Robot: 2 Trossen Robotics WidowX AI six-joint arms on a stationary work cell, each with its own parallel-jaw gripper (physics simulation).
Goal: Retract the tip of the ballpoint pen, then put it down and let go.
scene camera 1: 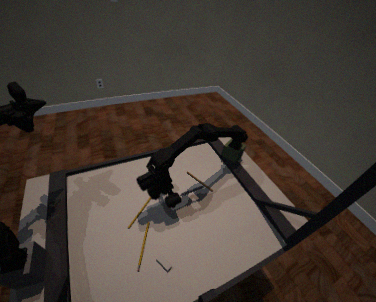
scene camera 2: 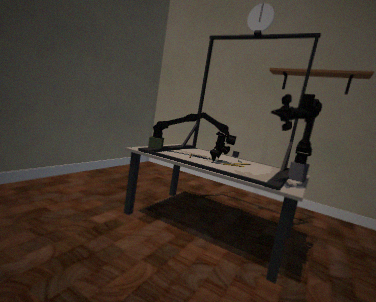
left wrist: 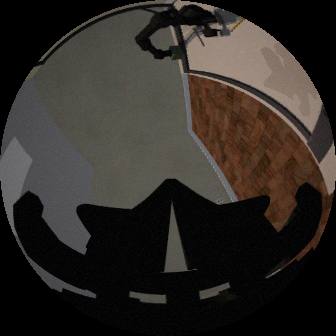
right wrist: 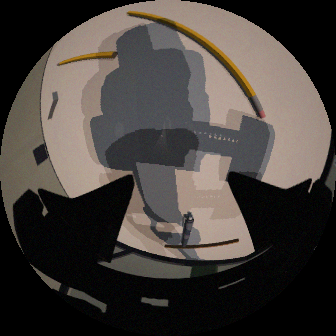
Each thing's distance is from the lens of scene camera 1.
dark frame (scene camera 1: 56, 243): 0.89 m
